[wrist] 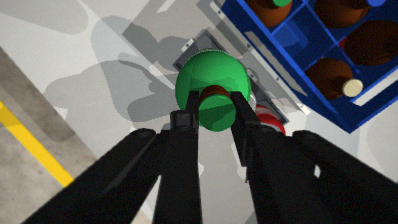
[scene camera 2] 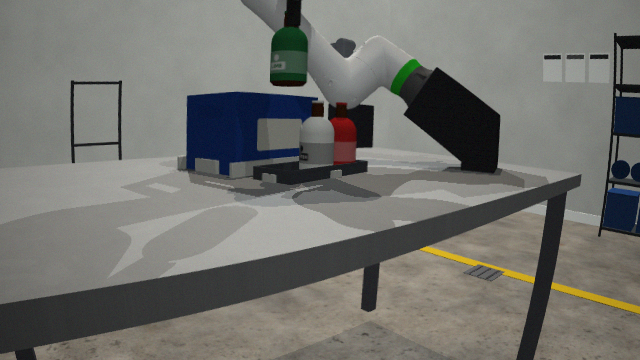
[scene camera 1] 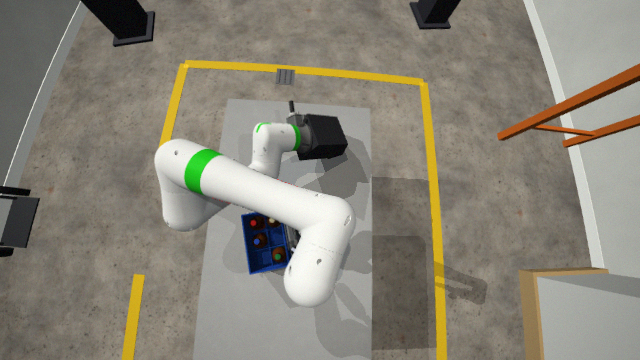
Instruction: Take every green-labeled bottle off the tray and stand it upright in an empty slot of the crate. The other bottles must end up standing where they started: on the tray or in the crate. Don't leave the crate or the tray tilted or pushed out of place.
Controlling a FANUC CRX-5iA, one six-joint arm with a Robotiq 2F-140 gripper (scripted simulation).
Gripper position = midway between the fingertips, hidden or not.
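Note:
There is a green-labeled bottle (scene camera 2: pixel 289 47), and the wrist view shows me the green-labeled bottle (wrist: pixel 214 73) too. I see a white bottle (scene camera 2: pixel 316 147). And here is my gripper (wrist: pixel 214 106).

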